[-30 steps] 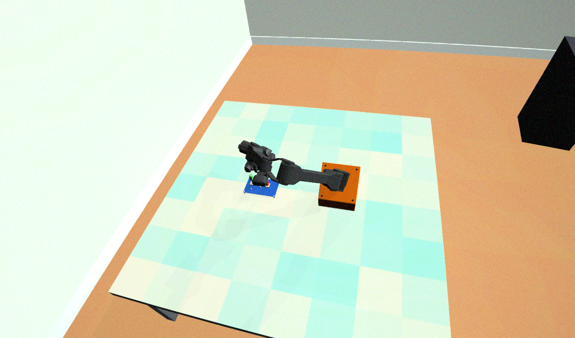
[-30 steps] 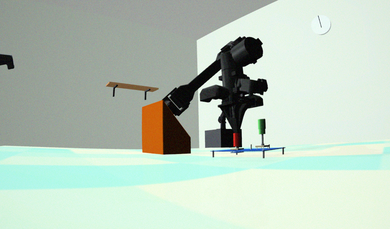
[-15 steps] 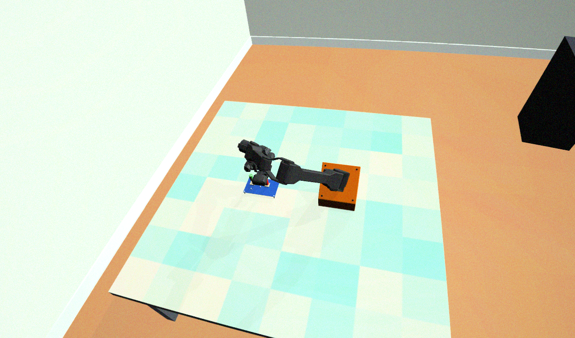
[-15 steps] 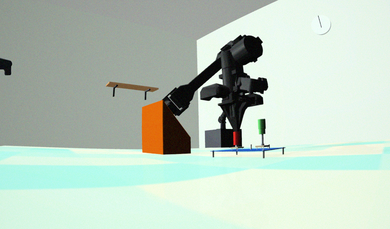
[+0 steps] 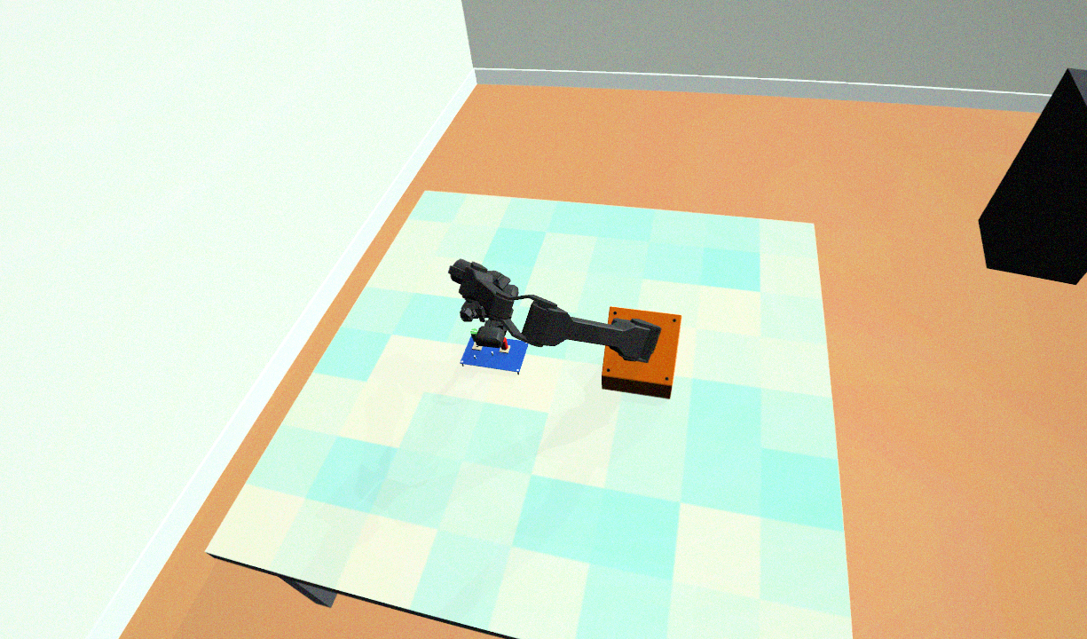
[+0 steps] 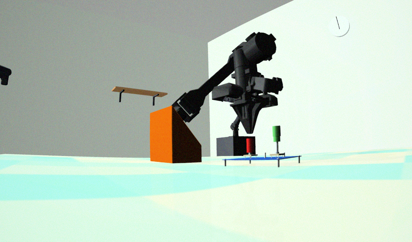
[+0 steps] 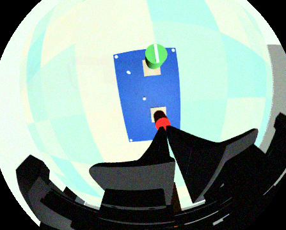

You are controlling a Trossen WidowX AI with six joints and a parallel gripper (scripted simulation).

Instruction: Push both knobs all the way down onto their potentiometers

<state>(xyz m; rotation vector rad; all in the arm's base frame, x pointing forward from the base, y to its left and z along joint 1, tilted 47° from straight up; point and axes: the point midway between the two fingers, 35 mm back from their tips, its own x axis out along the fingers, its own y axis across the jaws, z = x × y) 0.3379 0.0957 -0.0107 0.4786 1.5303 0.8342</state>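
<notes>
The red knob is 30 mm below my gripper tip. Also, from my gripper tip: green knob (70 mm ahead, 10 mm to the left).
</notes>
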